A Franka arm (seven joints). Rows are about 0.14 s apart.
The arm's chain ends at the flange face. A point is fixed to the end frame.
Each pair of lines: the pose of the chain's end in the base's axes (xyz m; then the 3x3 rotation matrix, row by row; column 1 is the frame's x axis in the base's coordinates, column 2 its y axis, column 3 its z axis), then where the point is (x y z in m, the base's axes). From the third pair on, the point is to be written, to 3 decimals.
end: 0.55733 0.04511 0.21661; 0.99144 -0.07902 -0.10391; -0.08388 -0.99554 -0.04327; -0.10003 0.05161 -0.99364
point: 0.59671 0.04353 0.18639
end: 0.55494 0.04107 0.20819; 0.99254 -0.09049 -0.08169; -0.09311 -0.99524 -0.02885; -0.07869 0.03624 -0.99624
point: 0.59498 0.03948 0.17885
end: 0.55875 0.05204 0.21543; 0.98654 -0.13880 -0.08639; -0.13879 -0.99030 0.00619; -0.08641 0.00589 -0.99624
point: 0.599 0.049 0.186
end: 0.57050 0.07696 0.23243; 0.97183 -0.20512 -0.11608; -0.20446 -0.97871 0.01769; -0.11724 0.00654 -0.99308
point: 0.609 0.072 0.202
